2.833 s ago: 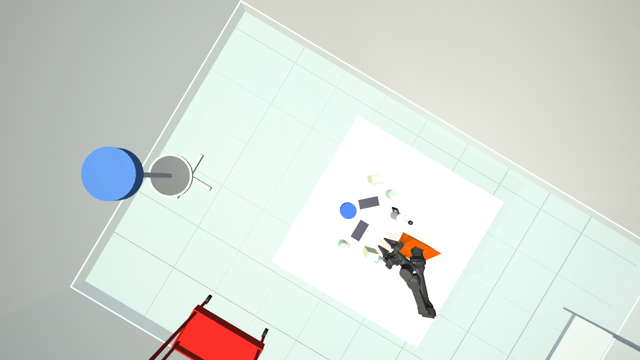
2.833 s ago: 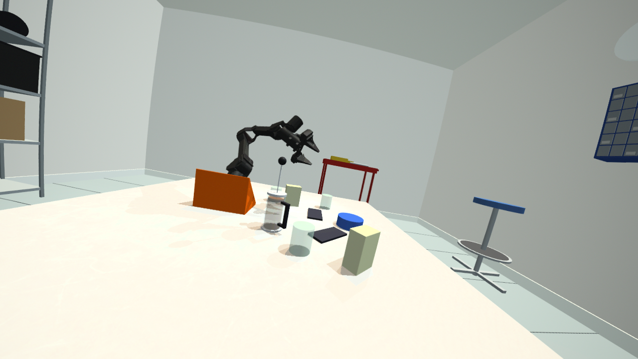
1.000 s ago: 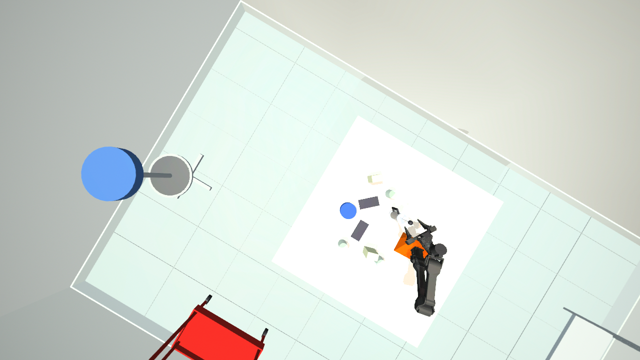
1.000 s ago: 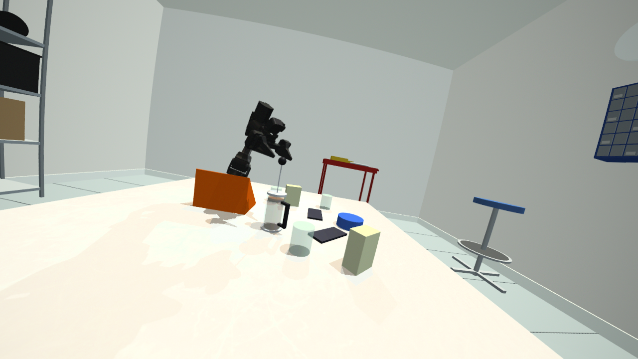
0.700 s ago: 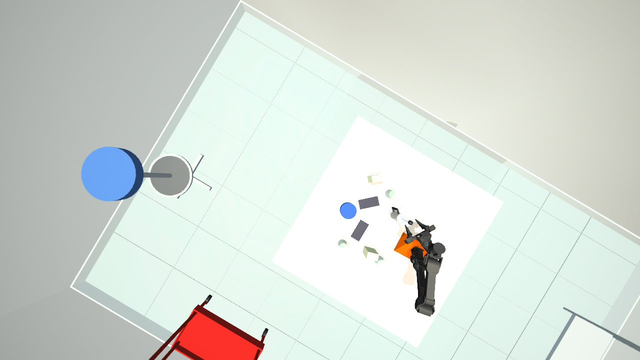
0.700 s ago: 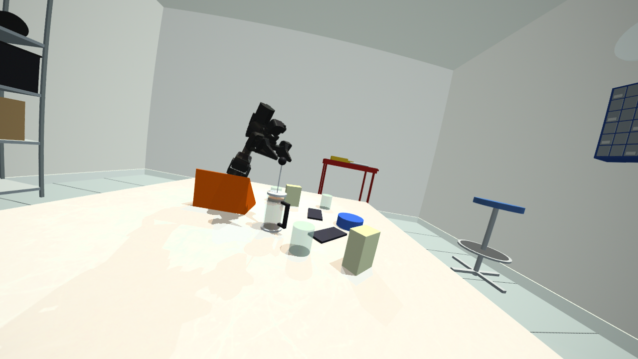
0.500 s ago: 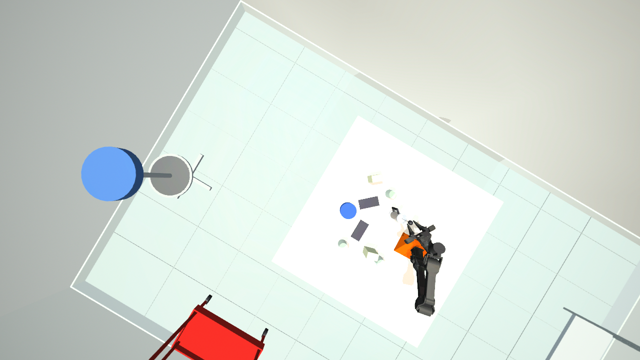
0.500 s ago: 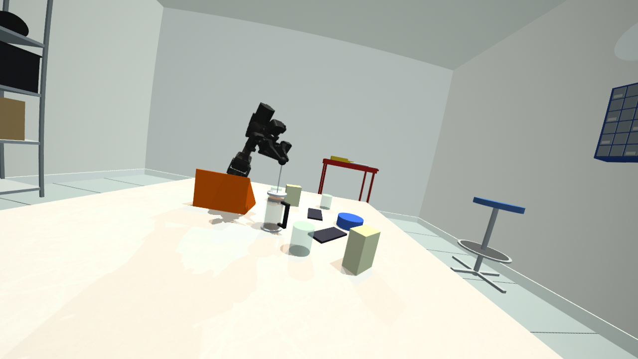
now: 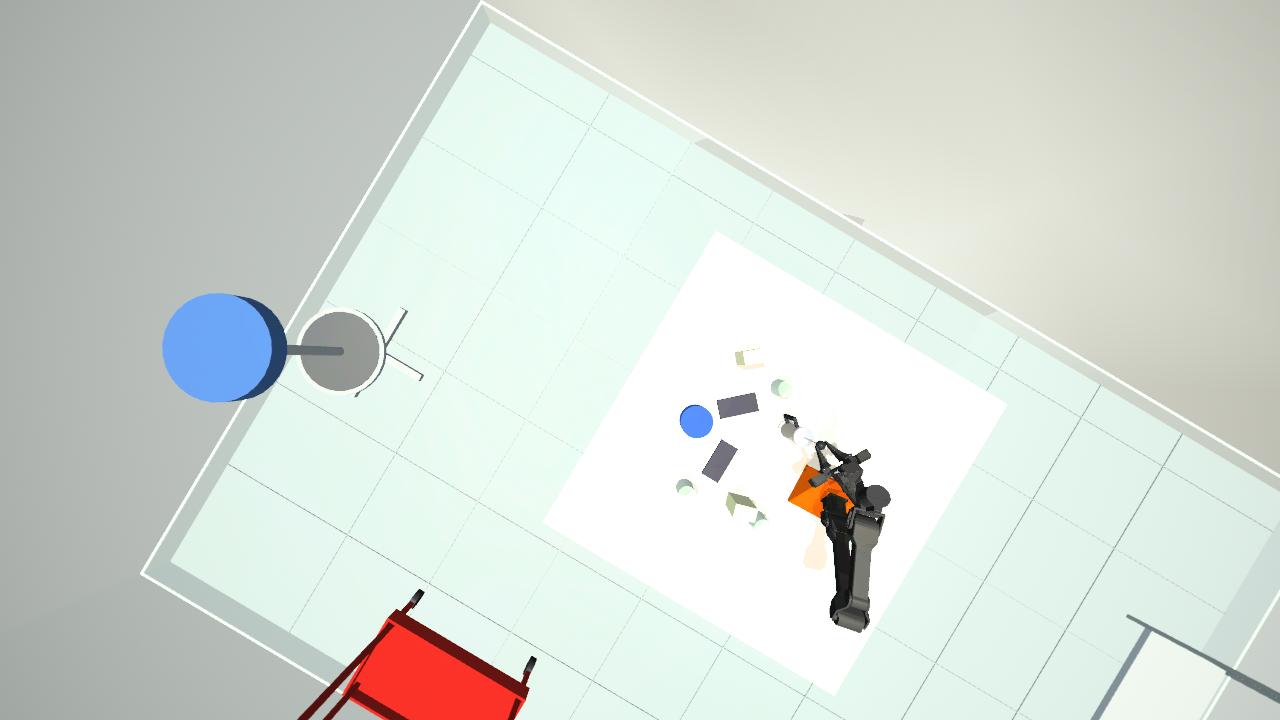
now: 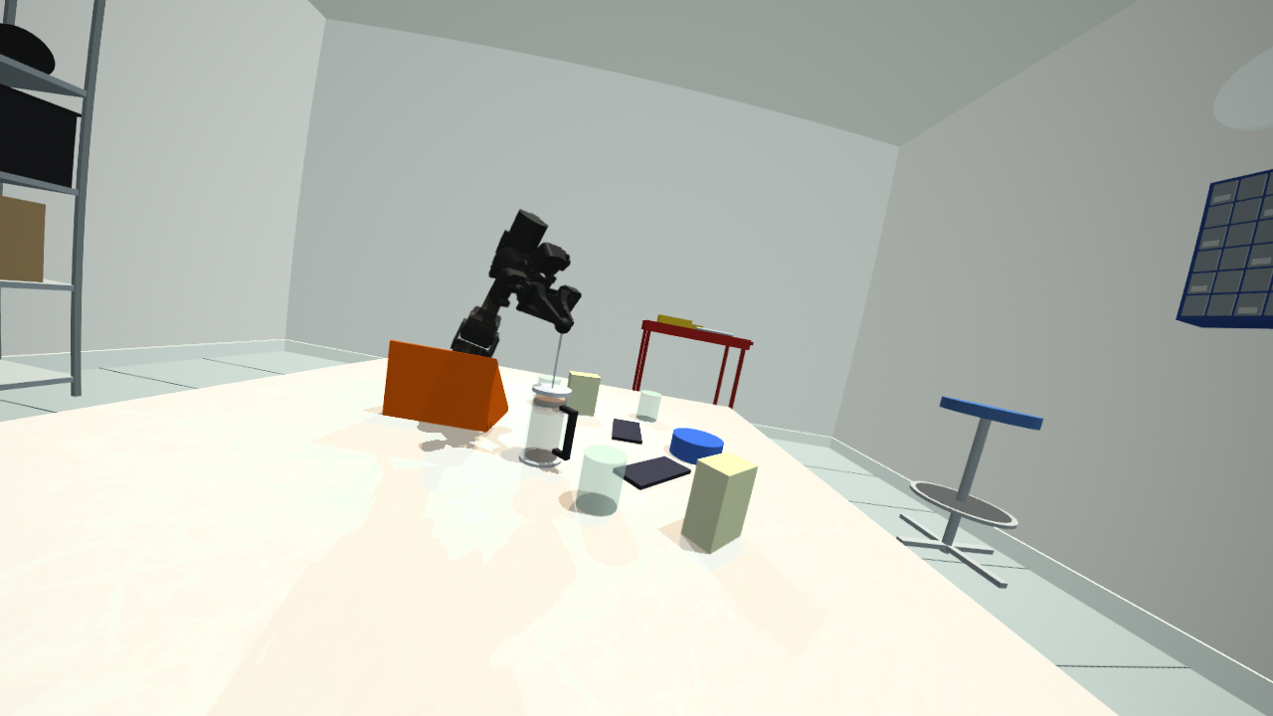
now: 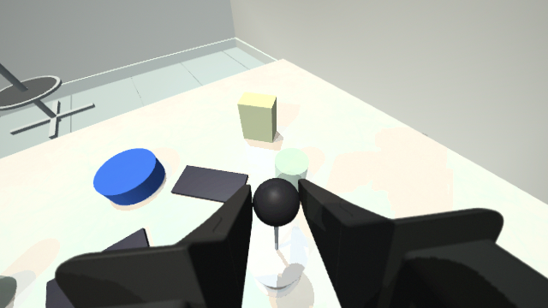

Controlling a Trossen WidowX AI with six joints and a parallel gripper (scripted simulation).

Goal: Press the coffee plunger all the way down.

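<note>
Now: gripper tip 13 cm above the coffee press and 1 cm to the left of it. Also, from my gripper tip: blue disc (34 cm ahead, 23 cm below, 10 cm to the left).
</note>
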